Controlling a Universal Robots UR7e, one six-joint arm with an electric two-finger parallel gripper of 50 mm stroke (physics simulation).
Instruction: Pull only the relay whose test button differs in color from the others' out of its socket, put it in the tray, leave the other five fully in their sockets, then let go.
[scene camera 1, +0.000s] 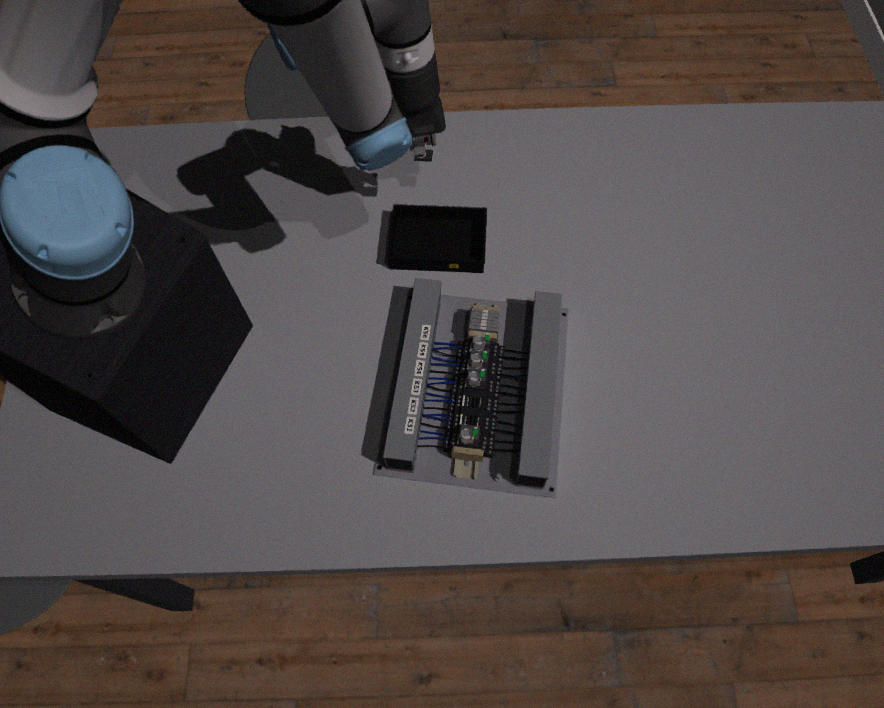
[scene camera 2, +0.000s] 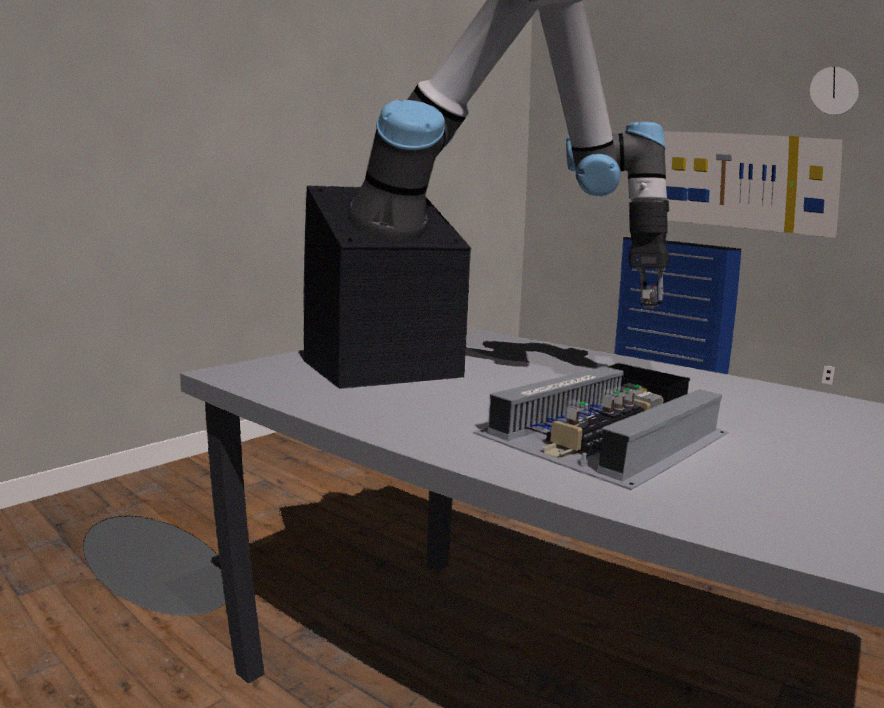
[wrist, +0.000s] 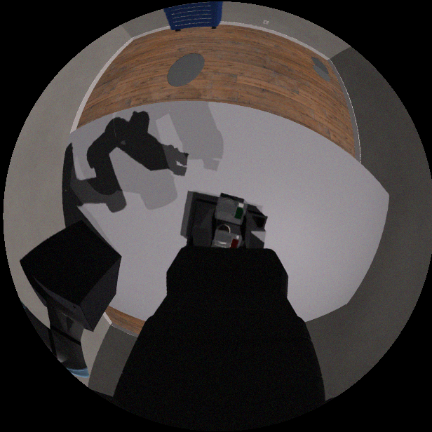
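Pixels of known places: gripper, fingertip midpoint: (scene camera 1: 422, 143) (scene camera 2: 651, 299); arm's base, origin of the base link: (scene camera 1: 80, 281) (scene camera 2: 386, 222).
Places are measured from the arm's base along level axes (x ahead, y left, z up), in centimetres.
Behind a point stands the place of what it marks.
My gripper (scene camera 1: 423, 149) {y 36.7, x 37.8, z -12.1 cm} (scene camera 2: 650, 295) {y 36.7, x 37.8, z -12.1 cm} (wrist: 228, 218) is shut on two relays side by side, high above the black tray (scene camera 1: 427, 266) {y 24.2, x 39.4, z -28.0 cm} (scene camera 2: 675, 387) {y 27.8, x 49.0, z -26.3 cm}. In the wrist view, one relay, with a red test button (wrist: 234, 243), is nearer the gripper body, and the other, with a green test button (wrist: 239, 212), is beyond it. Both clear housings sit between the fingers. In the socket row, the second and third places from the K51 end, K52 and K53, show dark, bare sockets (scene camera 1: 470, 407) {y -1.4, x 48.9, z -26.2 cm}. Four green-button relays stand in the row: one at the K51 end (scene camera 1: 467, 433) {y -6.8, x 48.9, z -22.6 cm} and three towards K56 (scene camera 1: 476, 359) {y 4.9, x 49.2, z -22.6 cm}. Their exact seating is too small to tell.
Two grey wire ducts (scene camera 1: 413, 368) {y 2.8, x 39.9, z -23.1 cm} (scene camera 1: 540, 383) {y 2.2, x 58.9, z -23.1 cm} flank the row on the mounting plate (scene camera 1: 509, 483) {y -11.7, x 55.6, z -29.1 cm}. Beige terminal blocks (scene camera 1: 484, 320) {y 12.8, x 49.8, z -24.7 cm} stand at the row's tray end. The black robot pedestal (scene camera 1: 177, 331) {y -0.2, x 8.6, z -11.1 cm} (scene camera 2: 402, 317) {y -2.2, x 8.0, z -17.1 cm} (wrist: 75, 265) stands at the left.
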